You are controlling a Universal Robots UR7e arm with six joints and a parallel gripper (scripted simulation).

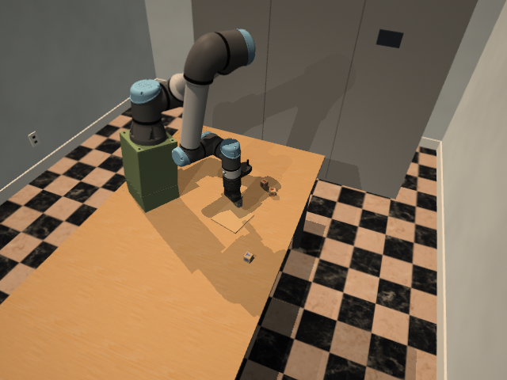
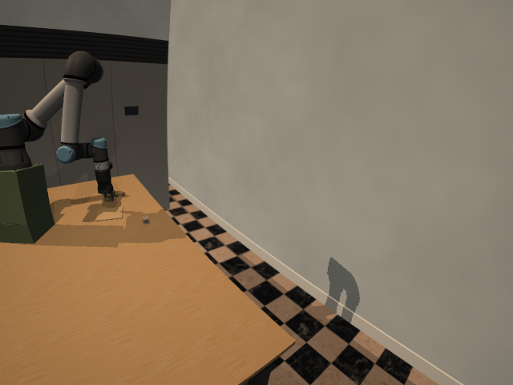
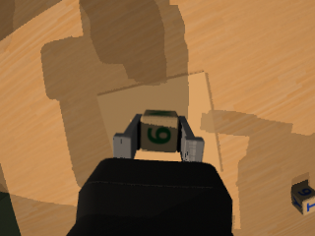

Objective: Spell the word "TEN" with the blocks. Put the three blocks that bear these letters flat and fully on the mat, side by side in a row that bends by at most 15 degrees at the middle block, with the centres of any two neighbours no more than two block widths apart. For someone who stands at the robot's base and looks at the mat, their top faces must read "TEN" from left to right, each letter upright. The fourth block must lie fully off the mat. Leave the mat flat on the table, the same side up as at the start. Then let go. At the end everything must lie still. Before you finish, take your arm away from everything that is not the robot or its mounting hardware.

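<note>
Now: hand 2 cm past the mat, 2 cm to the left of it and 8 cm above it.
</note>
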